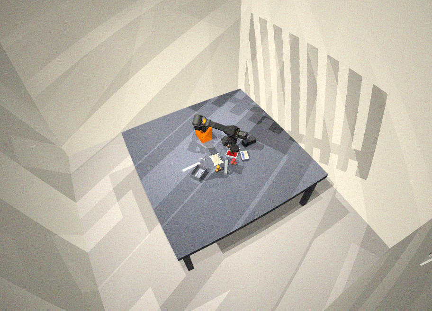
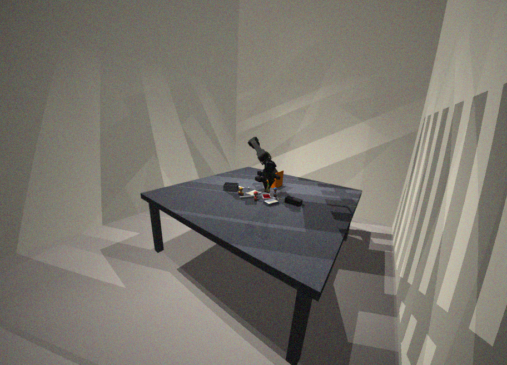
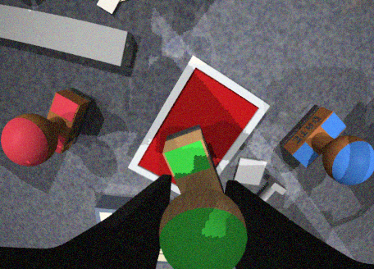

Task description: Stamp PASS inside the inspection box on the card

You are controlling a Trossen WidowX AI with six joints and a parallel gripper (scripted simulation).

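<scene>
Right now the red ink pad is 6 cm below my gripper tip. Also, from my gripper tip: blue-topped stamp: 8 cm behind, 2 cm to the left, 5 cm below; red-topped stamp: 8 cm ahead, 4 cm to the right, 5 cm below; green-topped PASS stamp: right at my gripper tip.
</scene>
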